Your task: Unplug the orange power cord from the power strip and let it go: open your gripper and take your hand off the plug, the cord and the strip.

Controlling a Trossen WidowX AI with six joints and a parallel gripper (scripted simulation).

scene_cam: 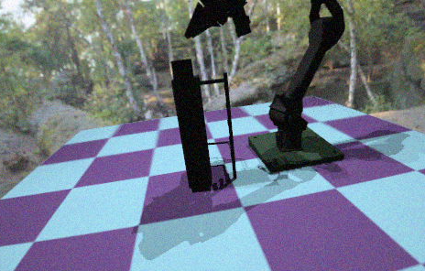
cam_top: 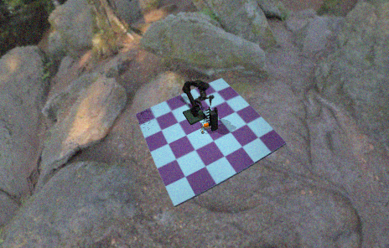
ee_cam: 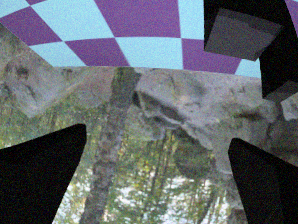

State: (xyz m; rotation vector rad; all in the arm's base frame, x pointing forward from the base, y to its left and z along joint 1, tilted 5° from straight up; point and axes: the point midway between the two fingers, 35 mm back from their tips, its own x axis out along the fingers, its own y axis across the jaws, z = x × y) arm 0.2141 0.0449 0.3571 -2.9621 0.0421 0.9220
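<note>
My gripper tip is now 24 cm above the orange plug, 1 cm to the left of it and 1 cm short of it.
</note>
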